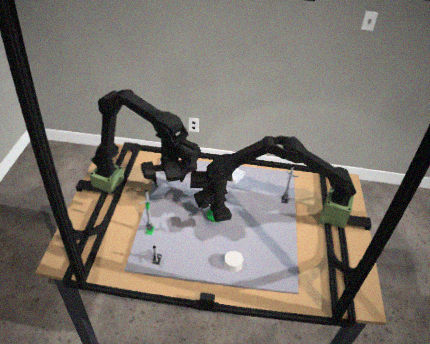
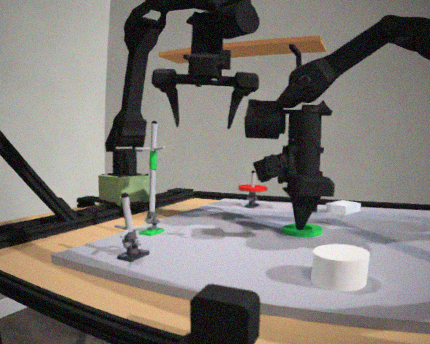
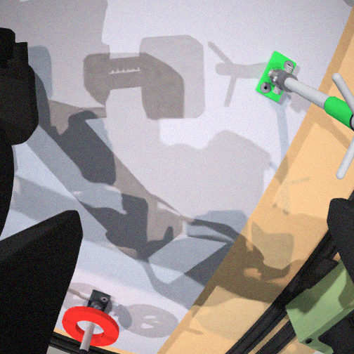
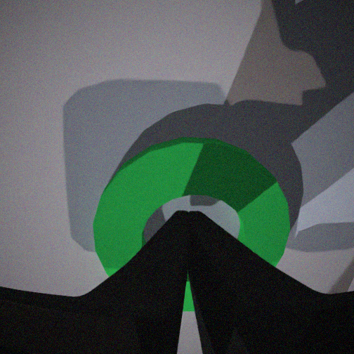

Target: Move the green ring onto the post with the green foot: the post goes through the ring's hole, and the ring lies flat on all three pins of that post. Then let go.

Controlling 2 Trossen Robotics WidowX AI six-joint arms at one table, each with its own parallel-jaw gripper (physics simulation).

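Frame: origin at the left arm's base, x back, y left, z down, level; metres.
Seen in the pictures: left gripper, fingertip midpoint: [image 1: 168, 183] [image 2: 203, 127]; right gripper, fingertip midpoint: [image 2: 299, 229]; left arm's base, origin of the base link: [image 1: 106, 171] [image 2: 124, 175]; right arm's base, origin of the base link: [image 1: 340, 199].
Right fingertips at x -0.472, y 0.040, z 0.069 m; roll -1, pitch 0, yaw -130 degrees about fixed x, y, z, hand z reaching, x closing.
Offsets run from my right fingertips to a thing's middle. "spot": to the spot under its first point.
The green ring @[dz +0.002, dx -0.003, dy +0.006 m] [image 1: 210, 216] [image 2: 290, 231] [image 4: 117, 215] lies flat on the grey mat, away from the posts. My right gripper [image 2: 300, 228] [image 4: 186, 222] is shut with nothing between its fingers. It points down, its fingertips at the ring's hole; their exact height is hard to tell. The post with the green foot @[spot: dz -0.068, dx +0.193, dy -0.172 m] [image 1: 148, 216] [image 2: 153, 187] [image 3: 307, 91] stands at the left of the mat, bare, with a green band below its three pins. My left gripper [image 2: 203, 126] [image 3: 208, 218] is open and empty, high above the mat.
A short dark-footed post @[spot: dz -0.043, dx +0.099, dy -0.289 m] [image 1: 155, 253] [image 2: 128, 212] stands at the front left. A red ring @[dz -0.041, dx +0.221, dy +0.165 m] [image 2: 252, 188] [image 3: 71, 325] sits on a post at the back. Another post @[spot: dz -0.064, dx -0.224, dy +0.216 m] [image 1: 287, 187] stands at the right. A white cylinder @[dz -0.012, dx -0.150, dy -0.179 m] [image 1: 233, 261] [image 2: 340, 268] stands in front; a white block @[dz -0.004, dx +0.011, dy +0.246 m] [image 2: 343, 207] lies behind.
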